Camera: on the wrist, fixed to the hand. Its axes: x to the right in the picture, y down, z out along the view.
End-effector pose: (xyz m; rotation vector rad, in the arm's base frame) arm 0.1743 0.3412 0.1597 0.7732 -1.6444 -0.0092
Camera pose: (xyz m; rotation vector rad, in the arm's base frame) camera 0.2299 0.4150 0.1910 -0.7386 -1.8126 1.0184
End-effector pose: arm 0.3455 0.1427 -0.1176 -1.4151 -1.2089 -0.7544
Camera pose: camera 0.3989 0.0611 -0.1208 -1.8586 0.2013 0.3226
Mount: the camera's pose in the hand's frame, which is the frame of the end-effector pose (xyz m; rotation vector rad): -0.0093 0.0439 -0.0866 -0.0847 0.0175 1.5924
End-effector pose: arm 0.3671 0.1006 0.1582 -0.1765 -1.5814 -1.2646
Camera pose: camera 0.4534 0.0564 0.1684 -1.1810 -0.8422 -0.0416
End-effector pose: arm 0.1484 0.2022 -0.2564 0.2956 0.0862 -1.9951
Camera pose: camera 0.2063 0.2082 -0.3347 0.1992 -0.0551 -0.4069
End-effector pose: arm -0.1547 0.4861 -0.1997 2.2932 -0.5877 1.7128
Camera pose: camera -0.2512 0.4835 -0.1856 -1.0398 1.8987 -1.2790
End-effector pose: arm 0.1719 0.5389 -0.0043 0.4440 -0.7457 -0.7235
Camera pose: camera 0.2502 0.5852 -0.0396 -0.2846 -0.7964 0.7430
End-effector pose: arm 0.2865 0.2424 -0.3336 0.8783 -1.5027 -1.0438
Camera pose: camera 0.3734 0.2523 -0.2903 -0.4660 -1.5176 0.1135
